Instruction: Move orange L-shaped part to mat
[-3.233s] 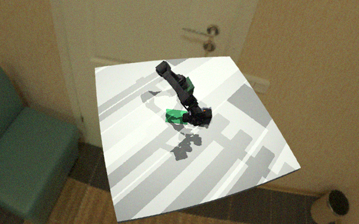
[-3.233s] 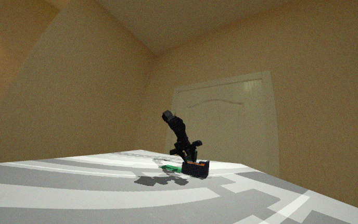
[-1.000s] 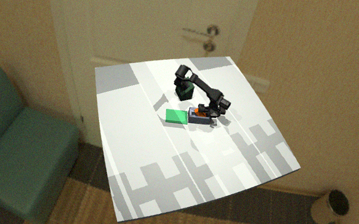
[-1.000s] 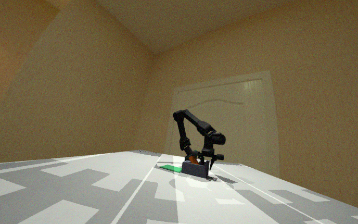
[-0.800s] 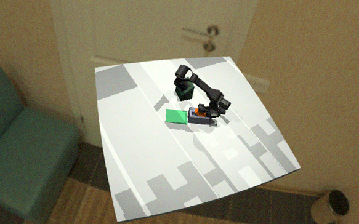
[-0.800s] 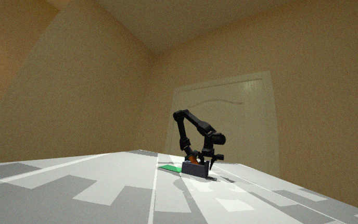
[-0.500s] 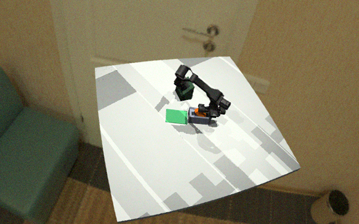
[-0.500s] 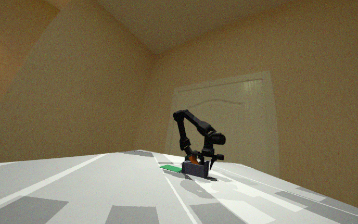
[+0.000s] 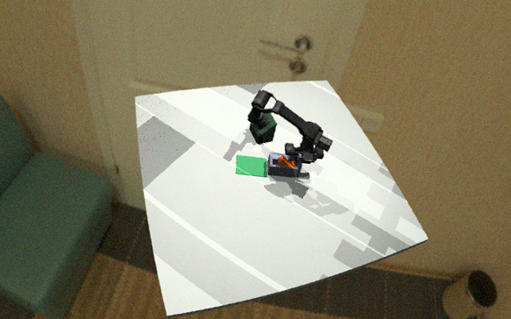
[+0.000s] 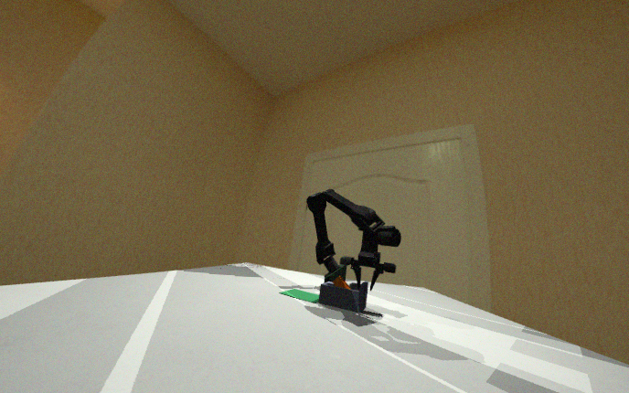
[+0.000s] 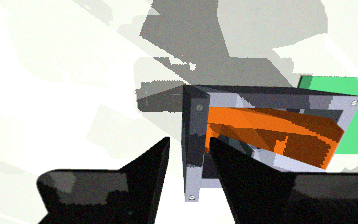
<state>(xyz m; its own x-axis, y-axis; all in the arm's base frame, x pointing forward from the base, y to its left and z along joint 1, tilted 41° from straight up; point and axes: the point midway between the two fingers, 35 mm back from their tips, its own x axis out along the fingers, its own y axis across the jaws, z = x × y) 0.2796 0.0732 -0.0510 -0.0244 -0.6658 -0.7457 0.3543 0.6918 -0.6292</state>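
The orange L-shaped part is 40 mm to the right of my gripper tip, 30 mm below it and 20 mm behind it. Also, from my gripper tip: grey tray: 80 mm below, 70 mm to the right, 30 mm behind; green mat: 210 mm to the right, 80 mm below, 80 mm behind.
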